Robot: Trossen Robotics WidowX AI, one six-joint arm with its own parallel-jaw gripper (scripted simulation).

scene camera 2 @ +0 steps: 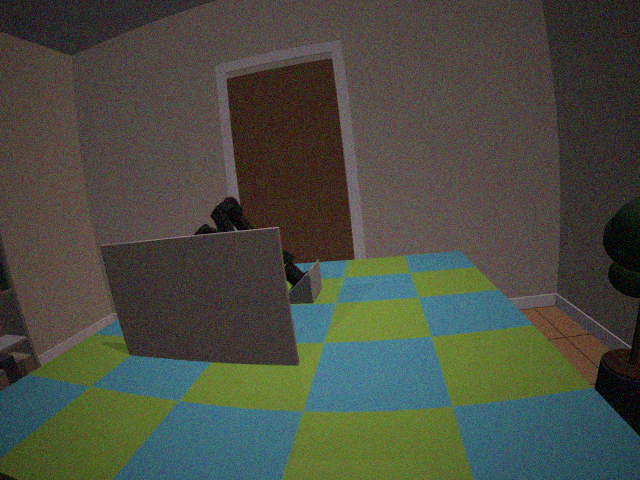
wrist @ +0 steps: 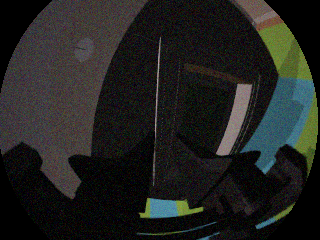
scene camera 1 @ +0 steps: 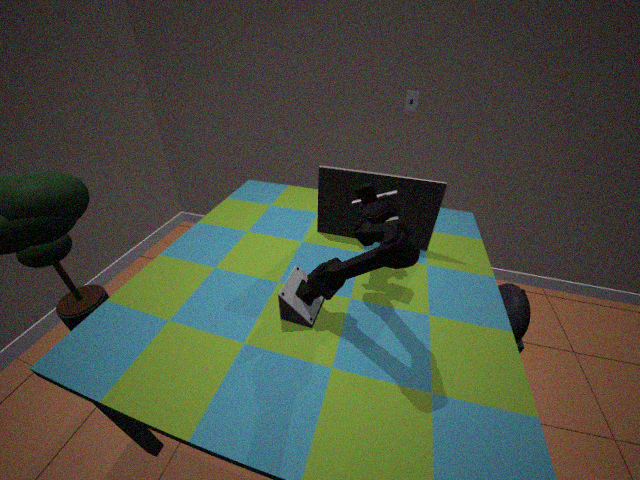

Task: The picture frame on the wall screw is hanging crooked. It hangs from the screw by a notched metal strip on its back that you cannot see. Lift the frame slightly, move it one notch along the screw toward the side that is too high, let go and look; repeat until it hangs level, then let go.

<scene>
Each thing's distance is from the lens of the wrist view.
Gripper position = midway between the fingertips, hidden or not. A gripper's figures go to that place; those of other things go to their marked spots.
my gripper [wrist: 163, 134]: 0.10 m
picture frame [wrist: 209, 97]: 0.11 m
</scene>
